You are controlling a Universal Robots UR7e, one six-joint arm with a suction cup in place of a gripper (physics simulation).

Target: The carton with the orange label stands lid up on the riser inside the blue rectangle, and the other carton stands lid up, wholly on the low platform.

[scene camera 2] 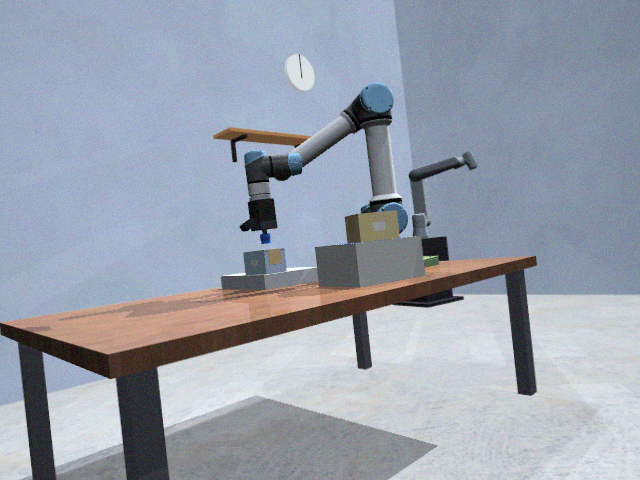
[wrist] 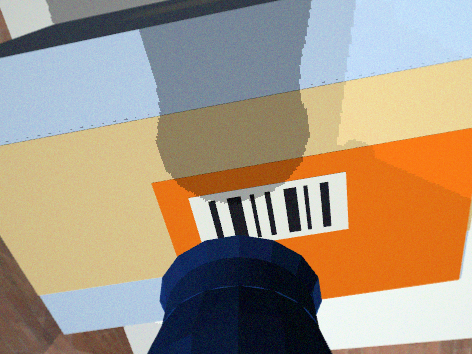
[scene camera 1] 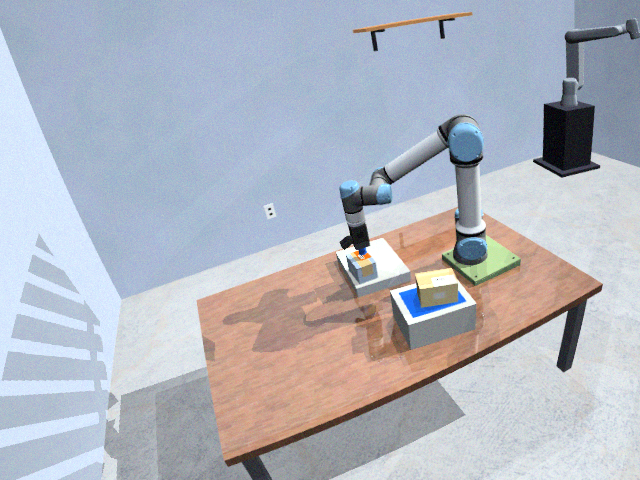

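The light blue carton [scene camera 1: 361, 270] [scene camera 2: 257, 262] [wrist: 75, 200] with tan tape and the orange label [wrist: 405, 200] on its upper face stands on the low white platform [scene camera 1: 391, 262] [scene camera 2: 242, 282] [wrist: 400, 320]. My suction cup [scene camera 1: 362, 251] [scene camera 2: 265, 238] [wrist: 241, 265], blue and pointing down, is over this carton; the second scene view shows a small gap between them, so it holds nothing. The tan carton [scene camera 1: 438, 296] [scene camera 2: 379, 232] stands upright on the grey riser [scene camera 1: 439, 330] [scene camera 2: 336, 266], over part of the blue rectangle [scene camera 1: 412, 305]. The tan carton's far base edges are hidden.
The riser stands beside the platform, nearer the table's front edge. My arm's base is on a green plate [scene camera 1: 498, 263] [scene camera 2: 430, 260] behind the riser. A wall shelf [scene camera 1: 413, 22] [scene camera 2: 268, 136] and a second arm on a black pedestal [scene camera 1: 567, 136] are in the background.
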